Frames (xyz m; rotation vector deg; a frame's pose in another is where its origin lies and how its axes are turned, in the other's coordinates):
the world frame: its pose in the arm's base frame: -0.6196 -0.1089 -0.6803 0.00 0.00 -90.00
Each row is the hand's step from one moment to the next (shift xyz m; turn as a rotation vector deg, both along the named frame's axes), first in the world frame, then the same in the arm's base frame.
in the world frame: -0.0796 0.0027 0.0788 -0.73 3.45 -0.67
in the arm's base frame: 0.0027 0.0796 0.0788 3.45 0.73 -0.67
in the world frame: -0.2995 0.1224 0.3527 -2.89 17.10 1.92
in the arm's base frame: 0.1224 0.2995 0.3527 17.10 2.89 1.92
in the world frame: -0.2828 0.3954 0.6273 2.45 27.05 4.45
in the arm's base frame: 0.3954 0.2828 0.6273 27.05 -2.45 4.45
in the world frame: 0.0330 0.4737 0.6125 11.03 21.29 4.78
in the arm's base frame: 0.4737 -0.0330 0.6125 21.29 -11.03 4.78
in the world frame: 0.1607 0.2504 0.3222 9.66 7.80 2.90
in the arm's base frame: 0.2504 -0.1607 0.3222 7.80 -9.66 2.90
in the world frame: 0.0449 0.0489 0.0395 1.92 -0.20 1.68
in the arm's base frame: 0.0489 -0.0449 0.0395 -0.20 -1.92 1.68
